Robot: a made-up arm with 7 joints. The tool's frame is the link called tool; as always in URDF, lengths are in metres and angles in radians. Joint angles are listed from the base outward. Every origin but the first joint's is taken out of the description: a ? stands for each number. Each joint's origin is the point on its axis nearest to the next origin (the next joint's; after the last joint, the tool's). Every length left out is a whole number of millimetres.
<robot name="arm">
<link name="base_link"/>
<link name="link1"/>
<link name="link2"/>
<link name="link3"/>
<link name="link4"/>
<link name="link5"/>
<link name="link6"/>
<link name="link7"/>
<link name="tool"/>
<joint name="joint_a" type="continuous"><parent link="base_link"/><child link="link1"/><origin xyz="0.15 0 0.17" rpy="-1.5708 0 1.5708"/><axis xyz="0 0 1"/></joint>
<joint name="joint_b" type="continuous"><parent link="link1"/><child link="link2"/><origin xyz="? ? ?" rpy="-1.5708 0 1.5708"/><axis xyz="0 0 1"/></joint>
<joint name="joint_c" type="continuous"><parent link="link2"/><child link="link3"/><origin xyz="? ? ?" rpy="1.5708 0 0"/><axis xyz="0 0 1"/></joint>
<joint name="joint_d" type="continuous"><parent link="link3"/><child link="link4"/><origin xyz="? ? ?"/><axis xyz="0 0 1"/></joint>
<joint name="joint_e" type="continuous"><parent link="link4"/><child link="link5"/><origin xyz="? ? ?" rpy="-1.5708 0 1.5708"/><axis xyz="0 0 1"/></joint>
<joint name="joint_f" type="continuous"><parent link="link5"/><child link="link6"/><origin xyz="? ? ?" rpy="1.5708 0 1.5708"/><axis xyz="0 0 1"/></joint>
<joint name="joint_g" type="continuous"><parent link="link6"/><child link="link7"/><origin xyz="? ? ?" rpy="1.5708 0 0"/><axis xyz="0 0 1"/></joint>
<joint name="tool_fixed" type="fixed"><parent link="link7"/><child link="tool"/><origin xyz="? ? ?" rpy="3.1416 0 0"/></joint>
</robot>
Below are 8 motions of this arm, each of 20 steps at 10 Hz.
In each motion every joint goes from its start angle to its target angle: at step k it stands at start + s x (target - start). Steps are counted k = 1, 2, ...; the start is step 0. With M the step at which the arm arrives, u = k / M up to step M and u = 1 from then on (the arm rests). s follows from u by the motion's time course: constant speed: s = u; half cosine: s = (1 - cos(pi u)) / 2; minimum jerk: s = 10 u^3 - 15 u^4 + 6 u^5.
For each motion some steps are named. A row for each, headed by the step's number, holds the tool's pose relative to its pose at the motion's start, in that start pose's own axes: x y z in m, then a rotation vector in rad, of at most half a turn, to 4 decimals.
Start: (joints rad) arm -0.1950 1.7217 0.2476 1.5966 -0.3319 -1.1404 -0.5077
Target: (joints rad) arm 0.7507 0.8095 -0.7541 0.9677 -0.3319 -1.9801 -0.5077
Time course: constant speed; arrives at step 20
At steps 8, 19, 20:
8: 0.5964 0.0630 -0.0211 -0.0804 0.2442 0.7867
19: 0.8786 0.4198 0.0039 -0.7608 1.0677 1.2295
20: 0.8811 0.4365 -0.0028 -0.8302 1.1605 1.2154

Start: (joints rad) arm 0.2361 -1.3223 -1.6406 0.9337 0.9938 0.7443 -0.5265
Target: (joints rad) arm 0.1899 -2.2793 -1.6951 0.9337 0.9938 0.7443 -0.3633
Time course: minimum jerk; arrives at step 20
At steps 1, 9, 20:
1: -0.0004 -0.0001 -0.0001 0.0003 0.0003 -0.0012
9: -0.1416 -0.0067 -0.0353 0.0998 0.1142 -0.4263
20: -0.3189 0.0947 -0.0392 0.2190 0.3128 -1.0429

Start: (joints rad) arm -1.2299 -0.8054 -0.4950 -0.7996 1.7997 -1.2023 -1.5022
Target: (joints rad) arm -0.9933 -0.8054 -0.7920 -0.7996 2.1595 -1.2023 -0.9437
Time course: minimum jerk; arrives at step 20
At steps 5, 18, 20:
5: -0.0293 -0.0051 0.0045 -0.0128 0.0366 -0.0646
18: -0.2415 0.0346 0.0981 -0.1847 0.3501 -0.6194
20: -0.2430 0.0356 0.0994 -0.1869 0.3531 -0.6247

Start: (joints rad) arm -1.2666 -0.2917 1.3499 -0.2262 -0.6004 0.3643 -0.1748
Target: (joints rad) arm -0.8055 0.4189 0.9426 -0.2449 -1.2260 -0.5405 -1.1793
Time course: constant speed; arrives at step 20
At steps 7, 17, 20:
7: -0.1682 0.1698 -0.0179 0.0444 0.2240 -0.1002
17: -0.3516 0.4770 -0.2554 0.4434 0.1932 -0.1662
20: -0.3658 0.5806 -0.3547 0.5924 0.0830 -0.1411

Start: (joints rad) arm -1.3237 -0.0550 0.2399 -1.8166 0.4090 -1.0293 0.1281
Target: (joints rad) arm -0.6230 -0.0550 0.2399 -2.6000 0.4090 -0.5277 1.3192
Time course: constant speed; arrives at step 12
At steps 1, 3, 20:
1: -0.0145 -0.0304 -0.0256 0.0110 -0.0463 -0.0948
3: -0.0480 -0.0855 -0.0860 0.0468 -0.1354 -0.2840
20: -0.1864 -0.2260 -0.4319 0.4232 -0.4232 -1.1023

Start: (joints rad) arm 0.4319 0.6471 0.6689 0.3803 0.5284 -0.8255 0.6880
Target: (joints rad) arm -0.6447 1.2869 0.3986 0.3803 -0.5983 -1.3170 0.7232
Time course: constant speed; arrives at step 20
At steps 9, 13, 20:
9: -0.1633 0.0092 -0.4454 0.6671 0.8235 -0.1646
13: -0.2913 0.0996 -0.5017 0.9214 1.2553 -0.1768
20: -0.4687 0.2286 -0.3446 1.3155 2.0590 -0.1284

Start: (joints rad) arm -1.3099 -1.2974 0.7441 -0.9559 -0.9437 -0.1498 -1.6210
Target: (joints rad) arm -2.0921 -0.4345 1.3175 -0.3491 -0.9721 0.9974 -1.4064
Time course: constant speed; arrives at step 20
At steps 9, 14, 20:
9: -0.2757 0.1086 0.2071 -1.0374 -0.1506 0.1914
14: -0.4808 0.2000 0.1903 -1.5609 -0.4081 0.1502
20: -0.6996 0.2581 0.0225 -2.0955 -0.7612 -0.0925

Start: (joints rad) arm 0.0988 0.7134 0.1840 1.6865 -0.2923 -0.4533 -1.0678
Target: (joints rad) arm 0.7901 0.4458 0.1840 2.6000 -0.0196 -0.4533 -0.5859
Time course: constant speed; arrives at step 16
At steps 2, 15, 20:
2: -0.0410 0.0222 0.1131 -0.1767 0.0823 -0.0872
15: -0.0964 0.7095 0.6827 -1.3559 0.4691 -0.8072
20: -0.0798 0.7881 0.6933 -1.4482 0.4886 -0.8704

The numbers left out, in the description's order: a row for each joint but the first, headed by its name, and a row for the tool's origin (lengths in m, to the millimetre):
joint_b: 0.35 -0.07 0
joint_c: -0.12 -0.27 0
joint_d: -0.32 -0.08 0
joint_e: 0.12 -0.04 0
joint_f: 0.24 -0.01 0
joint_g: -0.01 0.03 0
tool: 0.07 0.38 0

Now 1 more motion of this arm.
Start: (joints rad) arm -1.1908 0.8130 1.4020 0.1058 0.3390 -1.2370 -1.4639
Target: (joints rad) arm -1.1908 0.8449 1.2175 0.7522 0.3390 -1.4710 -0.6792
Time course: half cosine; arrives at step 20
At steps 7, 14, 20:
7: -0.1544 0.0228 -0.0396 0.0980 0.0491 -0.3302
14: -0.4150 0.1862 -0.0772 0.2676 0.1845 -0.9597
20: -0.4890 0.2839 -0.0726 0.3289 0.2547 -1.2067

